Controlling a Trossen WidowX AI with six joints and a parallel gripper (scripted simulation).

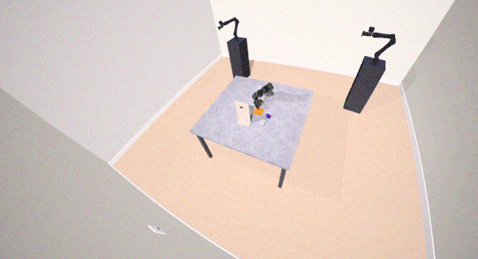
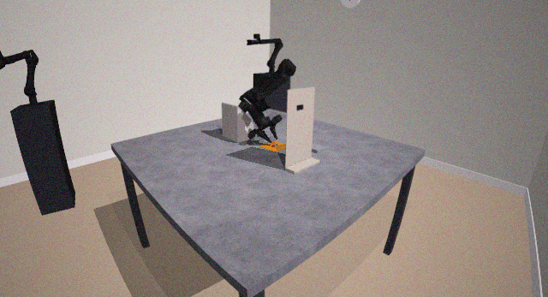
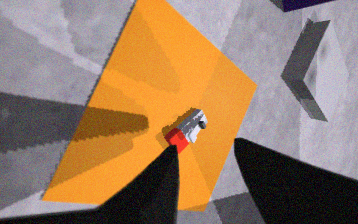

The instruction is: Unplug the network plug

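My gripper tip is 1 cm to the right of the network plug and 2 cm above it. The rest, counted from my gripper tip: flat pale plate: 14 cm ahead, 14 cm to the left, 2 cm below; then purple object: 3 cm ahead, 17 cm to the left, 1 cm below; then orange marked square: 1 cm to the left, 3 cm below.
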